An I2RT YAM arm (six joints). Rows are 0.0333 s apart.
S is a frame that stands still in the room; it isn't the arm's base.
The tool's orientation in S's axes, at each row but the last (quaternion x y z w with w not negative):
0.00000, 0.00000, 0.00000, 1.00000
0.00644, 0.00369, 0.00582, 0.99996
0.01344, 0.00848, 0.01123, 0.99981
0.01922, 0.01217, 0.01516, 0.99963
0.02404, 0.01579, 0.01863, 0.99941
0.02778, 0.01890, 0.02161, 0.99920
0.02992, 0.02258, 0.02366, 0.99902
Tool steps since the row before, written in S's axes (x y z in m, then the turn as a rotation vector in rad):
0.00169, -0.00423, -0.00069, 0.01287, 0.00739, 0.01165
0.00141, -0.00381, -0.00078, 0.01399, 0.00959, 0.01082
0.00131, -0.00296, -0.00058, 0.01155, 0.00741, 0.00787
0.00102, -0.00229, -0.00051, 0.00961, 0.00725, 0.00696
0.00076, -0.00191, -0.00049, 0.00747, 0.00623, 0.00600
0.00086, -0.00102, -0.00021, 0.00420, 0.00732, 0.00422
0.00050, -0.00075, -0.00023, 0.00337, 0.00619, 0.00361
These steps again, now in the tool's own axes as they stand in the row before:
0.00169, -0.00423, -0.00069, 0.01287, 0.00739, 0.01165
0.00137, -0.00384, -0.00072, 0.01402, 0.00957, 0.01080
0.00125, -0.00300, -0.00048, 0.01158, 0.00736, 0.00787
0.00096, -0.00234, -0.00040, 0.00966, 0.00722, 0.00692
0.00070, -0.00196, -0.00037, 0.00751, 0.00624, 0.00594
0.00082, -0.00107, -0.00012, 0.00436, 0.00736, 0.00397
0.00047, -0.00078, -0.00016, 0.00351, 0.00624, 0.00339

